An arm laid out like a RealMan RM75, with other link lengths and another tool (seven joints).
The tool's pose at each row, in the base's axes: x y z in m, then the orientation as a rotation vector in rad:
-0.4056 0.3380 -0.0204 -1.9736 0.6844 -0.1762
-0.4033 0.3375 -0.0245 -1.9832 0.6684 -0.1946
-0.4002 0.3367 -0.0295 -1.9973 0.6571 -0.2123
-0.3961 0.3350 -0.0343 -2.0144 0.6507 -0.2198
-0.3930 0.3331 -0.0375 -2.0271 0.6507 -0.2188
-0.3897 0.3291 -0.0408 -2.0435 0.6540 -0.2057
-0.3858 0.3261 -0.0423 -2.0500 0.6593 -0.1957
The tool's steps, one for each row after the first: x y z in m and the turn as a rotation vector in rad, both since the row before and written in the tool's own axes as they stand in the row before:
0.0028 0.0028 0.0025 -0.0017 0.0063 -0.0209
0.0037 0.0034 0.0031 -0.0074 0.0085 -0.0187
0.0049 0.0033 0.0028 -0.0132 0.0040 -0.0121
0.0040 0.0024 0.0015 -0.0121 0.0006 -0.0031
0.0052 0.0032 0.0001 -0.0183 -0.0060 0.0029
0.0050 0.0010 0.0001 -0.0090 -0.0039 0.0057

